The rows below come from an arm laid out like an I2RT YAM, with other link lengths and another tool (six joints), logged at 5 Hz.
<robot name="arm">
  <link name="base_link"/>
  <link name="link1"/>
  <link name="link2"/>
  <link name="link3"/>
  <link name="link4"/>
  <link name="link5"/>
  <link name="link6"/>
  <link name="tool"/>
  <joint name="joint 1" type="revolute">
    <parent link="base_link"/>
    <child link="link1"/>
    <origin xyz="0 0 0.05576" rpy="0 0 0"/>
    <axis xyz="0 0 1"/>
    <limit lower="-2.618" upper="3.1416"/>
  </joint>
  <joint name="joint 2" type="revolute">
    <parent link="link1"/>
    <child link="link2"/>
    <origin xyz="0.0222 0.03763 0.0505" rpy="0 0 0"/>
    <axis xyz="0 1 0"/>
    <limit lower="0" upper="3.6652"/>
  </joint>
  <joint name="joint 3" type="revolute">
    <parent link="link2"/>
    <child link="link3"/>
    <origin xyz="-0.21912 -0.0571 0" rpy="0 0 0"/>
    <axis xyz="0 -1 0"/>
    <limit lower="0" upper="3.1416"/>
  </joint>
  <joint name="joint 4" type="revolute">
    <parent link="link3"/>
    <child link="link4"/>
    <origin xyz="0.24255 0.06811 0.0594" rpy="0 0 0"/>
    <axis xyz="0 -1 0"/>
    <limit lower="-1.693" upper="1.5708"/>
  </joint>
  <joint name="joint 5" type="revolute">
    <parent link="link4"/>
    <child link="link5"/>
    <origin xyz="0.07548 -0.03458 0.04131" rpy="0 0 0"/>
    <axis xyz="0 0 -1"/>
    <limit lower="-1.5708" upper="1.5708"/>
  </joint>
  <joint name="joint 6" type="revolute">
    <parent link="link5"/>
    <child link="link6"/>
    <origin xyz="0.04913 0 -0.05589" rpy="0 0 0"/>
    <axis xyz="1 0 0"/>
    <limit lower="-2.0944" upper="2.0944"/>
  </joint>
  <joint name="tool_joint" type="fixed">
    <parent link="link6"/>
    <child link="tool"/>
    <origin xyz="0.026 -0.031 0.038" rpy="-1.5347 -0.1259 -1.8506"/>
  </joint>
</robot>
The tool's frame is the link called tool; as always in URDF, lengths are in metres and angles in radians.
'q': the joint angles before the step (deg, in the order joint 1, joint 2, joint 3, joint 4, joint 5, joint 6). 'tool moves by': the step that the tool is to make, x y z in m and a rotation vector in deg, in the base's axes. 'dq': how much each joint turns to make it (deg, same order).
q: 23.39 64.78 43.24 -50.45 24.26 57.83
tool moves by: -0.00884 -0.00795 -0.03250 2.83 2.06 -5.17
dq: -1.98 1.46 -5.56 4.47 -2.34 4.39
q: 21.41 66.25 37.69 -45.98 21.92 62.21
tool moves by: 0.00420 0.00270 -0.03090 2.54 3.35 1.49
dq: -0.79 5.24 -2.85 6.35 -4.03 -1.39
